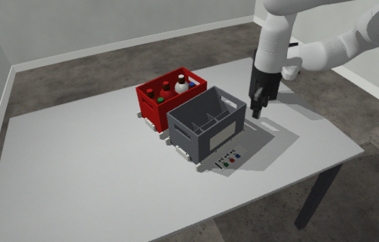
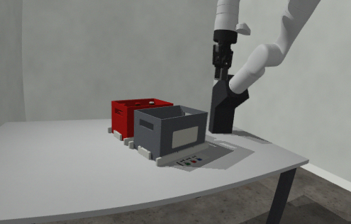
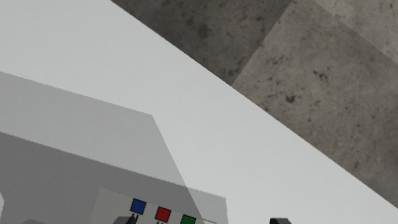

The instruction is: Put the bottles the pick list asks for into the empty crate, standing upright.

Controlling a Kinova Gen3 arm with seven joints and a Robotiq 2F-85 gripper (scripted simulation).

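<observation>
My gripper is now 210 mm short of the green-label bottle, 410 mm to the left of it and 260 mm above it. Also, from my hand: grey crate (60 mm ahead, 250 mm to the right, 260 mm below); then blue-label bottle (40 mm ahead, 460 mm to the right, 260 mm below); then pick list (10 mm ahead, 120 mm to the right, 340 mm below).
</observation>
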